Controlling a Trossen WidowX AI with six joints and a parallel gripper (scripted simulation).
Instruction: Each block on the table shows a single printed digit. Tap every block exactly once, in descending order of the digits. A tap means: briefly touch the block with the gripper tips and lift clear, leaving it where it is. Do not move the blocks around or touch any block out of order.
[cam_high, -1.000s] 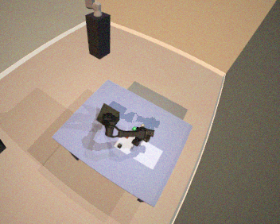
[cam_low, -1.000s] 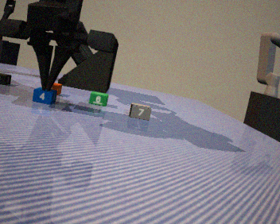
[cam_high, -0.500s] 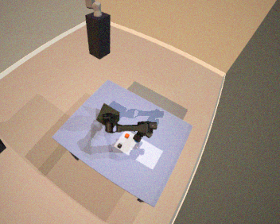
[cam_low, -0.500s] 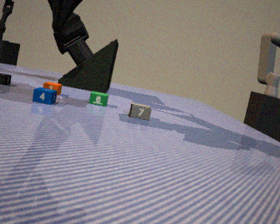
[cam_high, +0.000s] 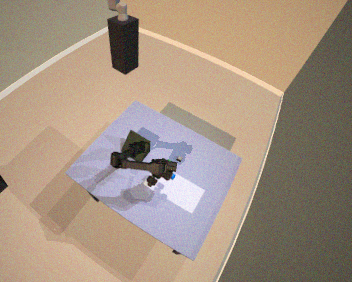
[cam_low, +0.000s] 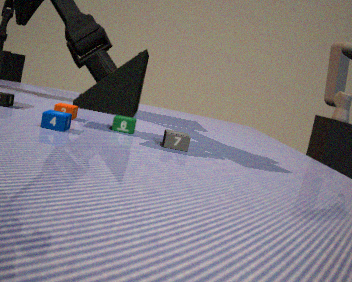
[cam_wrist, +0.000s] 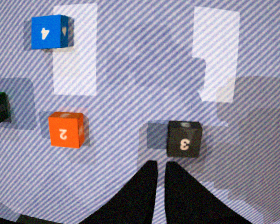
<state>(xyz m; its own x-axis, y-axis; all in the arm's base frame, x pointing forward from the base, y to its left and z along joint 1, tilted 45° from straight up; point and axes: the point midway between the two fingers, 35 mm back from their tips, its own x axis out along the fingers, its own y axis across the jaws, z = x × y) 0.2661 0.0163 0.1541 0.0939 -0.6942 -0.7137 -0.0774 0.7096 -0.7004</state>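
Now: gripper tip 12 cm above the dark block, 4 cm past it and 3 cm to the left of it. Also, from my gripper tip: blue block marked 4: 12 cm below, 11 cm to the left, 5 cm ahead; then orange block: 12 cm below, 9 cm to the left, 4 cm behind; then green block: 19 cm to the left, 12 cm below, 3 cm behind.
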